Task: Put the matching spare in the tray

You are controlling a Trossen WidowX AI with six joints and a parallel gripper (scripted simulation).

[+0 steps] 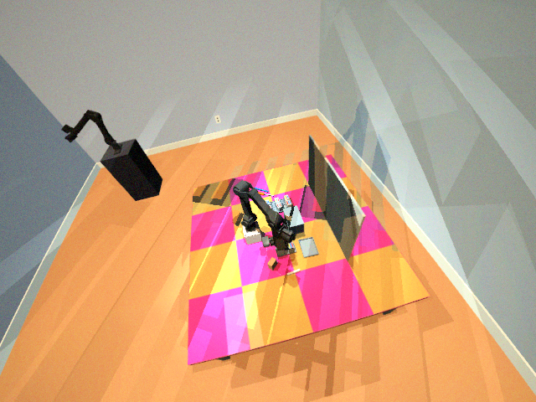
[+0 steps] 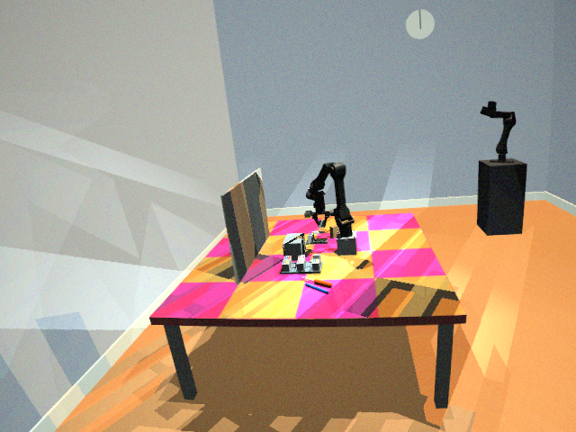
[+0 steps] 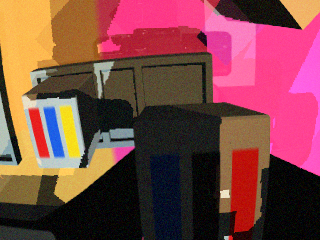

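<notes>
My gripper tip is now 18 cm short of the flat grey tray, 1 cm to the left of it and 9 cm above it. Also, from my gripper tip: brown block (7 cm behind, 8 cm to the right, 6 cm below); grey mounted unit (14 cm ahead, 20 cm to the left, 4 cm below); small rack (4 cm ahead, 1 cm to the left, 8 cm below).
</notes>
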